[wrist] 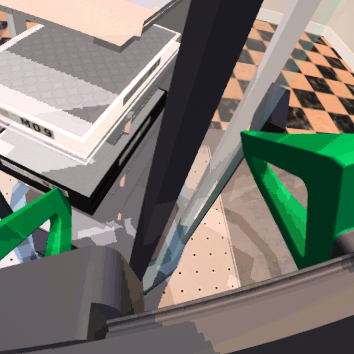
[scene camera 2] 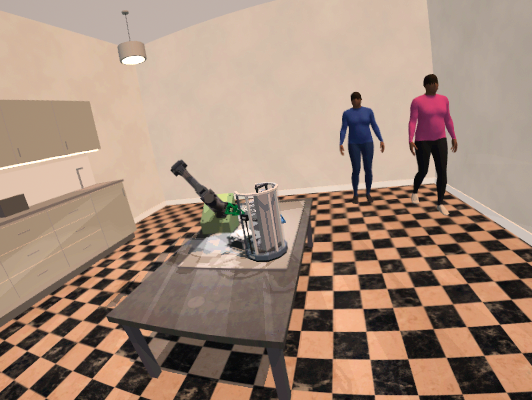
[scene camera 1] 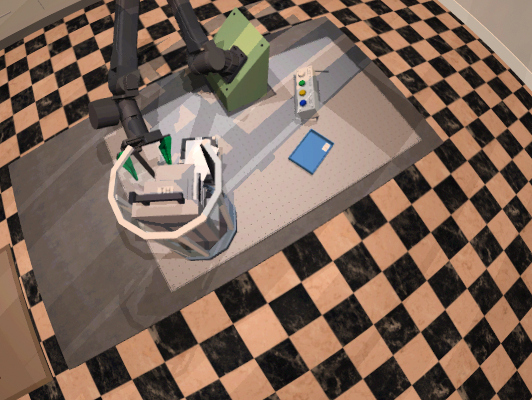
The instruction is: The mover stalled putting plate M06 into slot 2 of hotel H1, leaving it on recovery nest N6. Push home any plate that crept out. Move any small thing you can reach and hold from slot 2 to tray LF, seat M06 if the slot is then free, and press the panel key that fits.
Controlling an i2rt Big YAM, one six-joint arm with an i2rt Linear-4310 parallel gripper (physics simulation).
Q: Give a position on a round plate rack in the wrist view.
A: At 231, 72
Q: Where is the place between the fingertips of my gripper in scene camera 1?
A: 154, 173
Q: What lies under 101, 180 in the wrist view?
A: A black plate.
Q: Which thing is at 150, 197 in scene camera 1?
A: A round plate rack.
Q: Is my gripper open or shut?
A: Open.
